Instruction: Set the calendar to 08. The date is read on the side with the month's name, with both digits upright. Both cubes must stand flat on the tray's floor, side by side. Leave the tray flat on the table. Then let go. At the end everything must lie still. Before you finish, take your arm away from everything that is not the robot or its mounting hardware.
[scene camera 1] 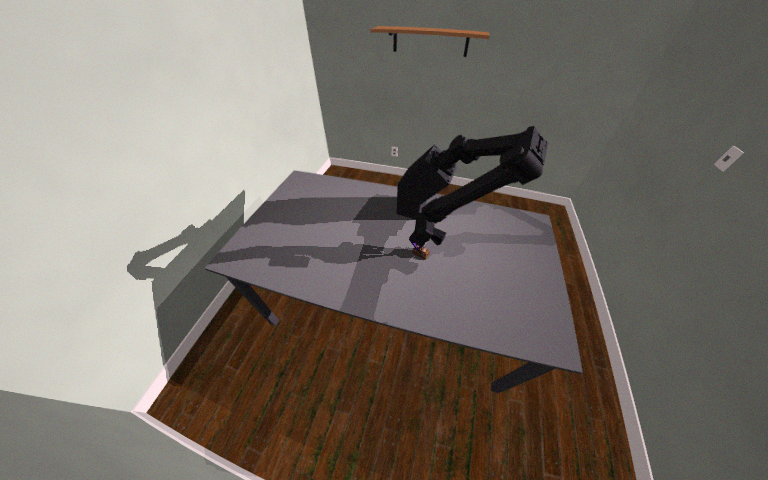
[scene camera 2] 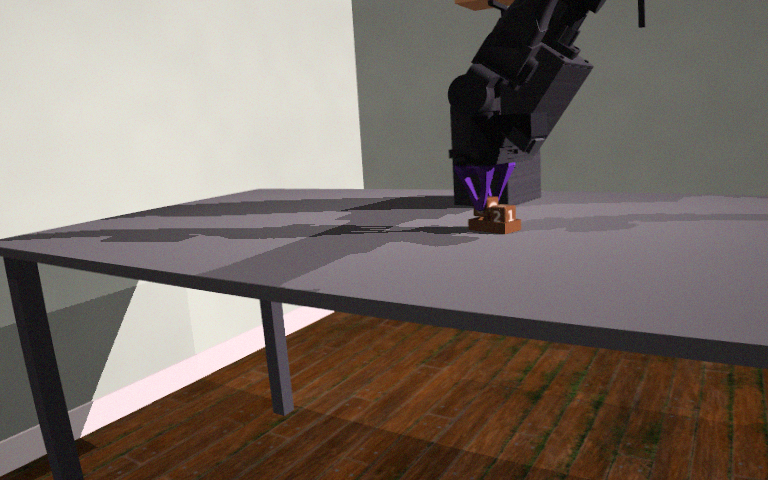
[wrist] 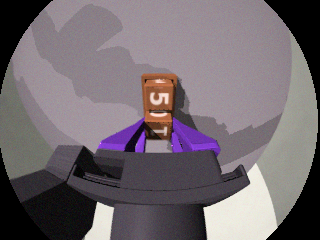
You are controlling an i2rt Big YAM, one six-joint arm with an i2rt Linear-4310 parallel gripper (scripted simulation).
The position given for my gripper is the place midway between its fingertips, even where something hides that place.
Note:
In view: my gripper [scene camera 2: 486, 209].
My gripper is seen too in the wrist view [wrist: 158, 121].

